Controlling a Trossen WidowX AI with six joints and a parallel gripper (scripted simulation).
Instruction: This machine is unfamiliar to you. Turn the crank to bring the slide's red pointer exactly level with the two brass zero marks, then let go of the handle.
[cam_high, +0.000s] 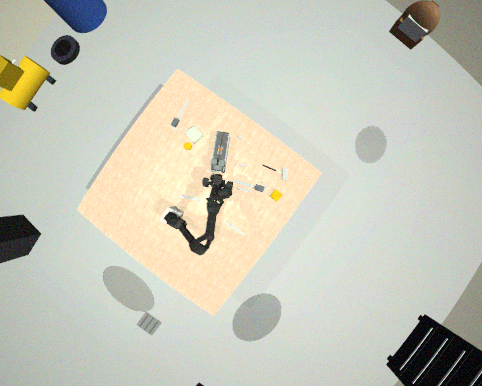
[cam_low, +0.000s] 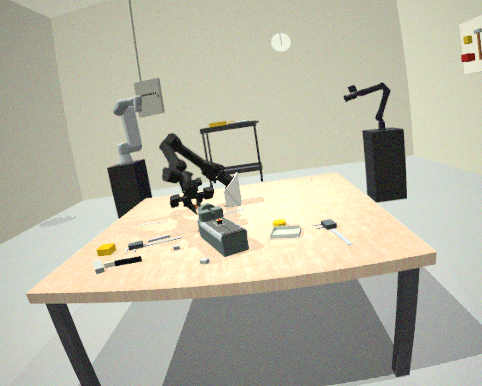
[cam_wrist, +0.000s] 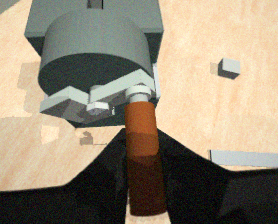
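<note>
The crank is 1 cm behind my gripper tip, 1 cm to the left of it and 2 cm above it. Also, from my gripper tip: red pointer (13 cm ahead, 11 cm to the left); then brown crank handle (1 cm behind, 1 cm to the right, 2 cm above); then yellow disc (2 cm ahead, 31 cm to the left, 7 cm below).
</note>
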